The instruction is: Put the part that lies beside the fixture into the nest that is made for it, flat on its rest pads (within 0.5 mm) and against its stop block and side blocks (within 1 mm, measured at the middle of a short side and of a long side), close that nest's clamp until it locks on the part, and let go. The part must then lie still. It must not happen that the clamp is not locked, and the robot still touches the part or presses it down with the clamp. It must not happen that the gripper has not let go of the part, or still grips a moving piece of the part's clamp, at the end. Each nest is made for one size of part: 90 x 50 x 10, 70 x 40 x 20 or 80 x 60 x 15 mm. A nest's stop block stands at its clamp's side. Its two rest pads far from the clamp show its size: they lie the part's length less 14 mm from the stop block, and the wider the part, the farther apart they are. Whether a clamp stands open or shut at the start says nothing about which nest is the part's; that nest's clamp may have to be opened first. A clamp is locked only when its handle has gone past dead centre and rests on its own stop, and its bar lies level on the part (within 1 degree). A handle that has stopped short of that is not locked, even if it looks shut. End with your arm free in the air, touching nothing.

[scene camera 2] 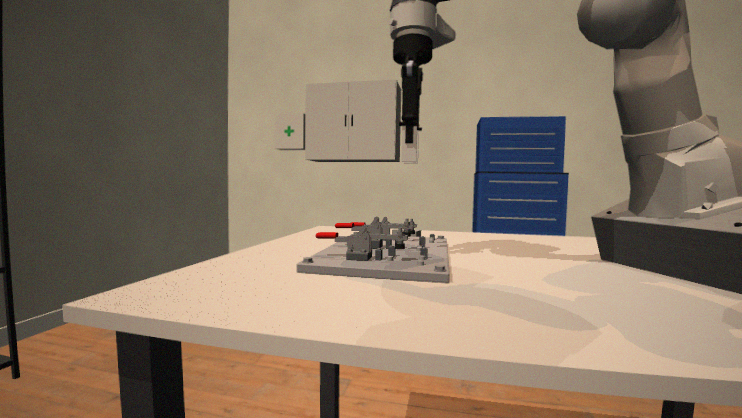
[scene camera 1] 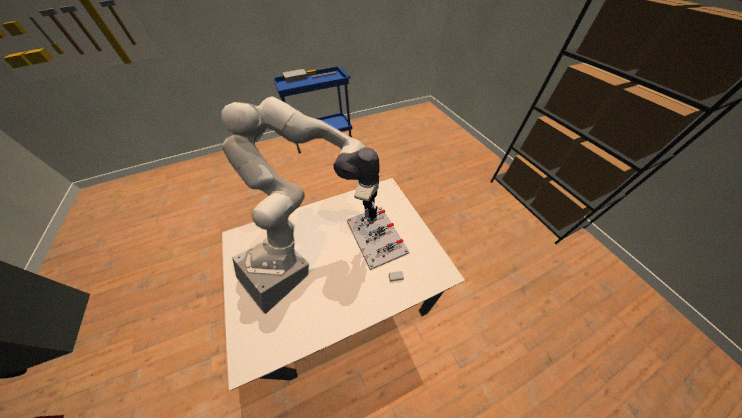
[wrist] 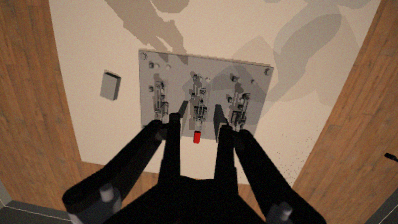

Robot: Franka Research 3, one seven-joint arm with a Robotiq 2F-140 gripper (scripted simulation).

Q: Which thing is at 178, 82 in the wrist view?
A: A grey fixture plate.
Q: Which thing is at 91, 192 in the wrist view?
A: The gripper.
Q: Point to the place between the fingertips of the gripper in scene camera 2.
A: At 409, 162
